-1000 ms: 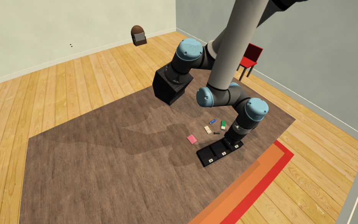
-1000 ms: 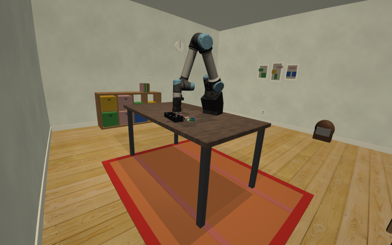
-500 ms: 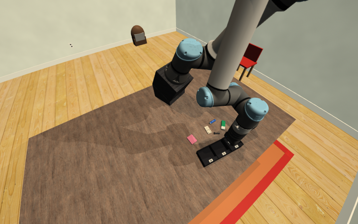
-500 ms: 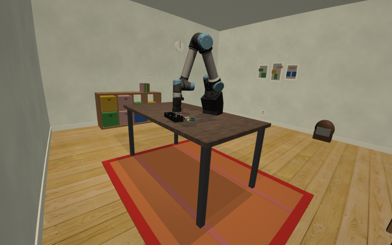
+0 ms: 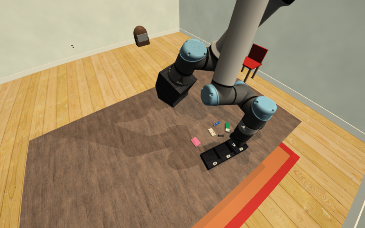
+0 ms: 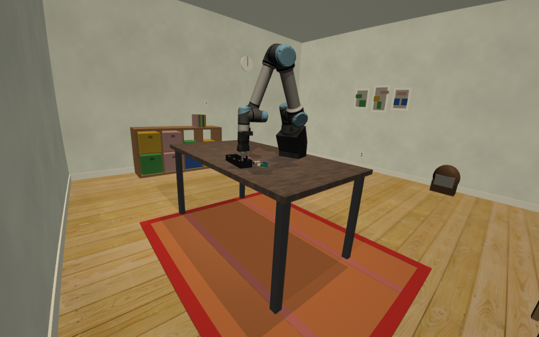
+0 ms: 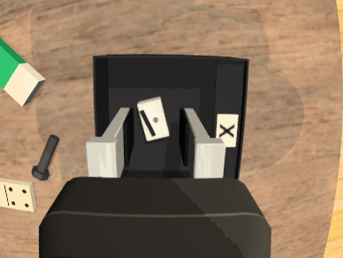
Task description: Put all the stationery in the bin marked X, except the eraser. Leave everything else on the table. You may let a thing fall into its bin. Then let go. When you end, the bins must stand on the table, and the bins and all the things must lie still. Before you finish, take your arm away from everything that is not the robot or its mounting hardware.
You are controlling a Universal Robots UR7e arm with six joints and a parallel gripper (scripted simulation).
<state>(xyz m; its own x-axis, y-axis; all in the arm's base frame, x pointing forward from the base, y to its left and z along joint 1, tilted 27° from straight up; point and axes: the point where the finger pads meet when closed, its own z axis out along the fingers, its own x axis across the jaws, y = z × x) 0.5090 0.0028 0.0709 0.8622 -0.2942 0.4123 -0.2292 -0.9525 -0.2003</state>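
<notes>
Right now my hand is 4 cm above the pencil sharpener. From my hand the other things lie so: white eraser 10 cm behind, 6 cm to the left, 4 cm below; black bolt 9 cm behind, 1 cm to the right, 4 cm below; black three-part bin 1 cm behind, 8 cm to the right, 3 cm below.
</notes>
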